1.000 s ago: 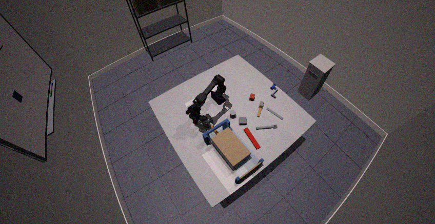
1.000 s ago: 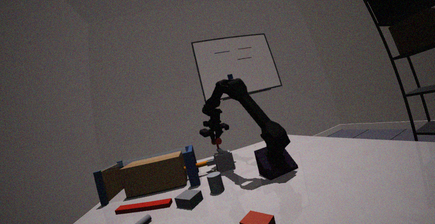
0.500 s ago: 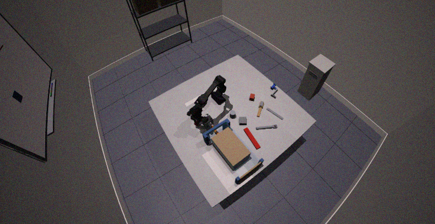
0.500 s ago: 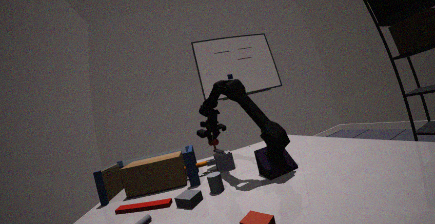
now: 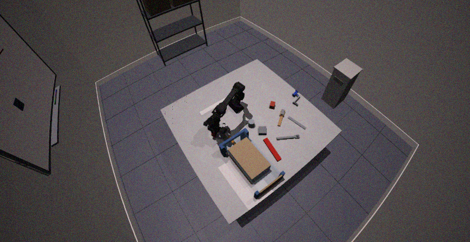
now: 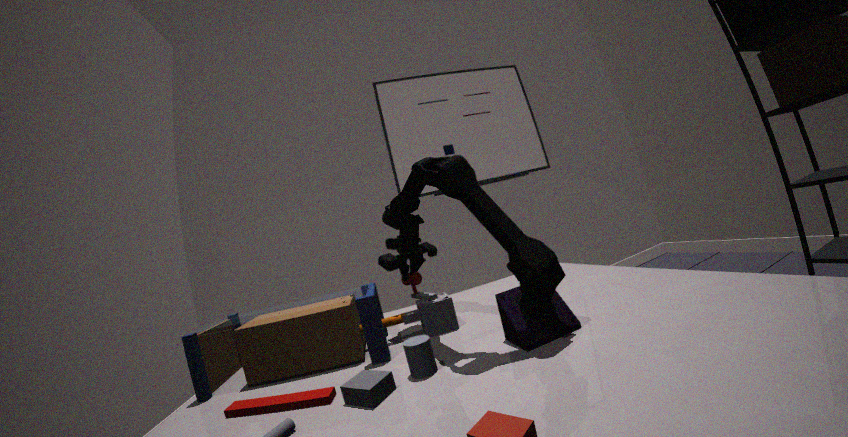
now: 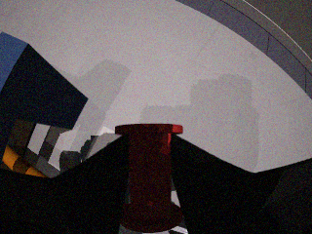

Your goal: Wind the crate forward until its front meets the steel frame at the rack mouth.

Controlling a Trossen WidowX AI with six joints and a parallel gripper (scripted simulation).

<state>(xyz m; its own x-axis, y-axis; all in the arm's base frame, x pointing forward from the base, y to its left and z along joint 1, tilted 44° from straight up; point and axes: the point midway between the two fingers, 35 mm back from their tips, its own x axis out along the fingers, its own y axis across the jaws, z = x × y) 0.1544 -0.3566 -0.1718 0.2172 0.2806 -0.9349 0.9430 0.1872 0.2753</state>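
Now: gripper tip 2 cm past the winch handle with red knob, 6 cm to the right of it and 4 cm above it. Also, from my gripper tip: grey block (21 cm ahead, 37 cm to the left, 13 cm below); blue frame (13 cm ahead, 9 cm to the left, 4 cm below); grey winch (4 cm behind, 11 cm to the left, 11 cm below).
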